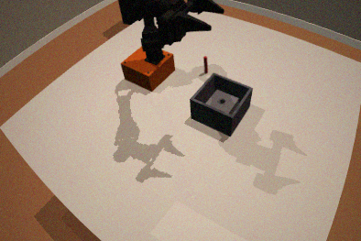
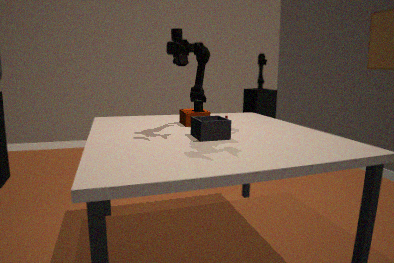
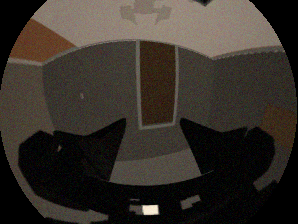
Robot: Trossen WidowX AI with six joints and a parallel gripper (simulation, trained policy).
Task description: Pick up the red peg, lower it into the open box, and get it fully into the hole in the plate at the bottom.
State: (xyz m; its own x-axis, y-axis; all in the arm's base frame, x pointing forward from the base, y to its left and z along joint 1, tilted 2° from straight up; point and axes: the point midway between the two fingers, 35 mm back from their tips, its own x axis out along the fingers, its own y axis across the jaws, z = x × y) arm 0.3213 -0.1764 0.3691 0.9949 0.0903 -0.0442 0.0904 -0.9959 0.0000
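The red peg lies 19 cm behind my gripper tip, 29 cm to the left of it and 40 cm below it. The rest, counted from my gripper tip: grey plate: 3 cm behind, 11 cm to the left, 39 cm below; then dark box: 3 cm behind, 11 cm to the left, 41 cm below.
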